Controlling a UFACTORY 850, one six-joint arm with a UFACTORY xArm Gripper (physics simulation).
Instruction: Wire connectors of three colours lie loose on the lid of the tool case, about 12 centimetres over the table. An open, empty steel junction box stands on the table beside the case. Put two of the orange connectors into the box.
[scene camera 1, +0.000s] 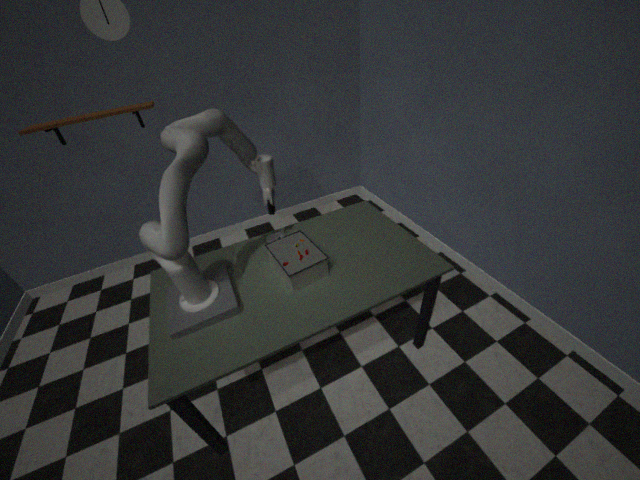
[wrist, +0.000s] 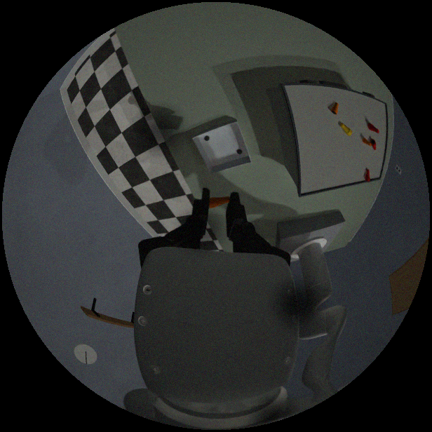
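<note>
My gripper (scene camera 1: 271, 210) (wrist: 218, 200) is shut on an orange connector (wrist: 219, 202) and holds it high above the table, at the far side beyond the tool case in the scene view. The open steel junction box (wrist: 223, 144) stands on the table beside the case; its inside shows two dark round spots and no connector. On the lid of the tool case (scene camera 1: 289, 253) (wrist: 320, 150) lie an orange connector (wrist: 335, 108), another orange connector (wrist: 367, 142) beside a red connector (wrist: 373, 144), a yellow connector (wrist: 346, 129), a red connector (wrist: 373, 128) and a red connector (wrist: 367, 175).
The green table (scene camera 1: 361, 258) (wrist: 190, 50) carries the arm's base plate (scene camera 1: 227, 304) (wrist: 310, 227) near one end. The raised tool case stands close to the junction box. The table's edge runs near the box, with the checkered floor (wrist: 135, 135) beyond it.
</note>
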